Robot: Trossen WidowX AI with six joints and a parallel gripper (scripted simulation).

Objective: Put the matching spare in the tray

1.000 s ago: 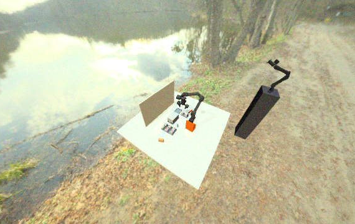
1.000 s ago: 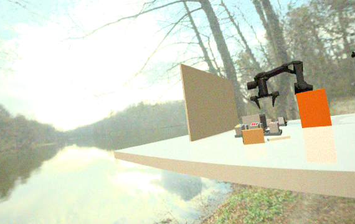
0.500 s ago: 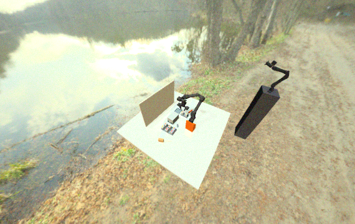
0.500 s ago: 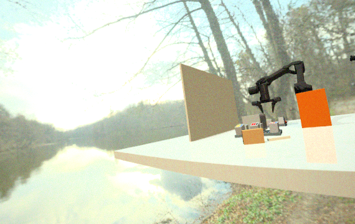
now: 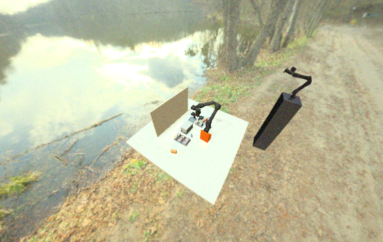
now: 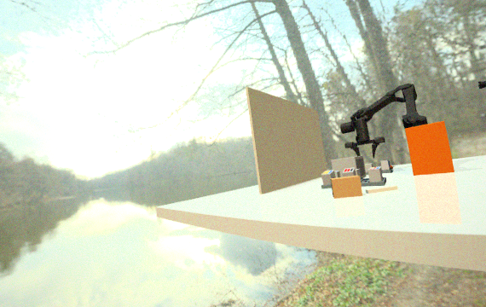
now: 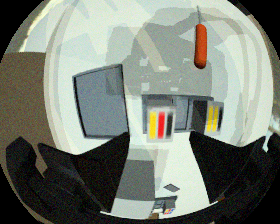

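Right now the grey-blue tray is 90 mm ahead of my gripper tip, 30 mm to the right of it and 70 mm below it. From my gripper tip the other things lie so: grey mounted unit 70 mm ahead, 180 mm to the left, 30 mm below; then thin stick 40 mm behind, 530 mm to the left, 70 mm below; then tan upright panel 320 mm ahead, 140 mm to the left, 150 mm above.
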